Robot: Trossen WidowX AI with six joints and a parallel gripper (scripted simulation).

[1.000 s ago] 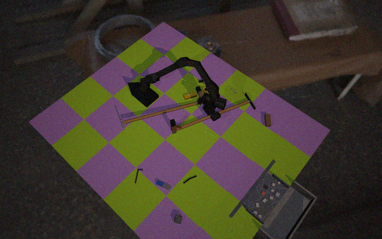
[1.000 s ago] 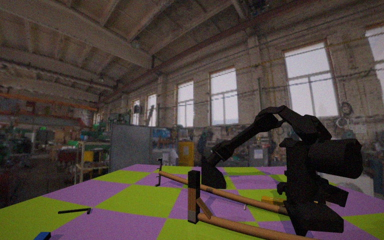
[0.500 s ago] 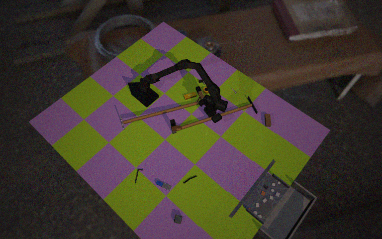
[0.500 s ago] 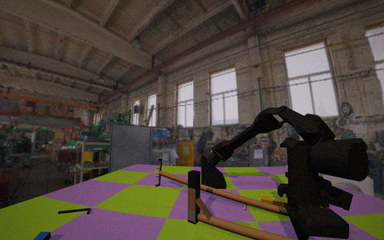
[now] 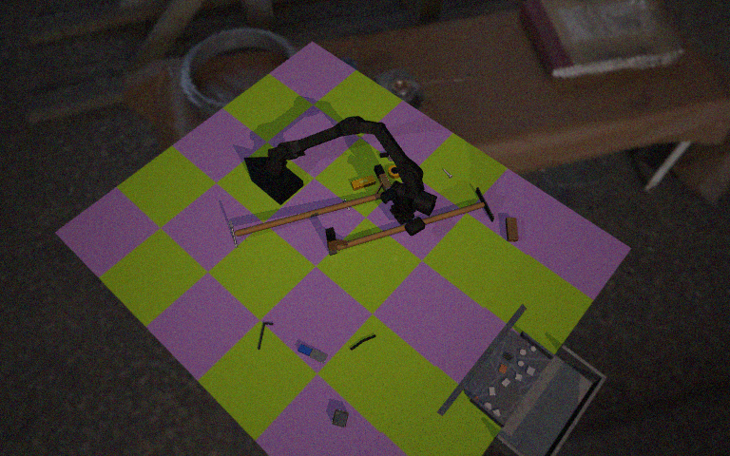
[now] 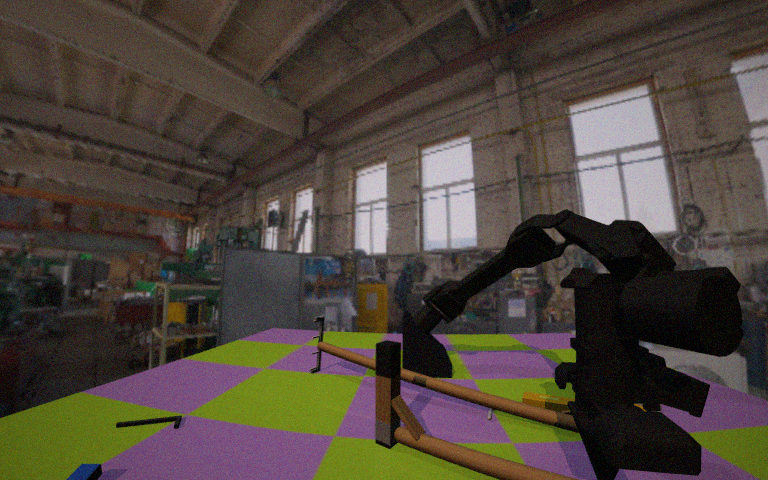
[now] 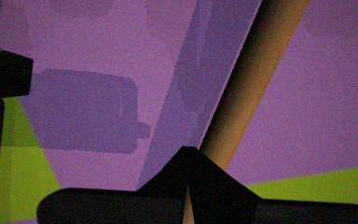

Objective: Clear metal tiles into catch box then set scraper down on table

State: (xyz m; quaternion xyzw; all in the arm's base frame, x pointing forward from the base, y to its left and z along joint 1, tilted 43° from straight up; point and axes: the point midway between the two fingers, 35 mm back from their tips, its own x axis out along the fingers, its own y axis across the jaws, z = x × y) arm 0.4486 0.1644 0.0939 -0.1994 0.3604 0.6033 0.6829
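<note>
My gripper tip is now 30 mm short of the long scraper, 10 mm to the right of it and 40 mm below it. Round my gripper tip: grey box (230 mm behind, 210 mm to the left, 20 mm below); then curved black strip (180 mm ahead, 400 mm to the right, 20 mm below); then yellow tape roll (170 mm behind, 160 mm to the left, 10 mm below).
</note>
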